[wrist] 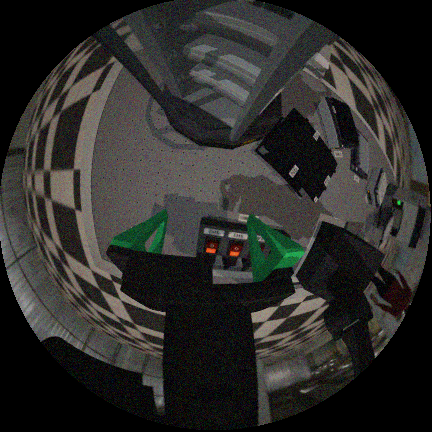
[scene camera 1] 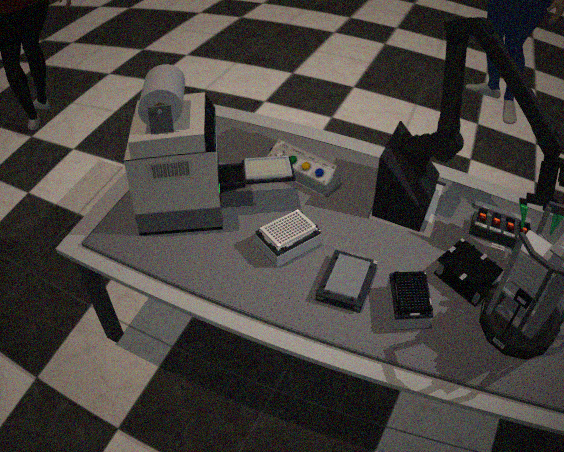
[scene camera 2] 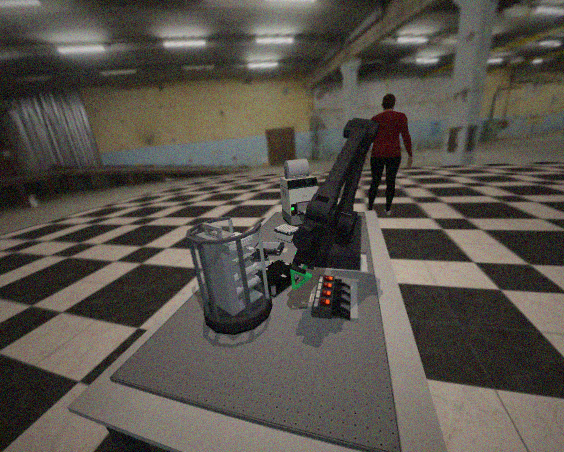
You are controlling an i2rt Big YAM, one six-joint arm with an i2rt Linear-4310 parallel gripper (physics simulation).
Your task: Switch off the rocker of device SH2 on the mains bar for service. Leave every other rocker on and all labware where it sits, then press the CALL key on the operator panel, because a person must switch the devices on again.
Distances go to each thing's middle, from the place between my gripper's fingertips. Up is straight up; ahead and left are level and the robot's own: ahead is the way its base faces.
Now: hand 22 cm short of the cylindrical rack (scene camera 1: 514,316), 4 cm to the right of it and 4 cm below it. Also, from my hand: black well plate (scene camera 1: 411,291) 32 cm ahead, 28 cm to the right, 7 cm below.
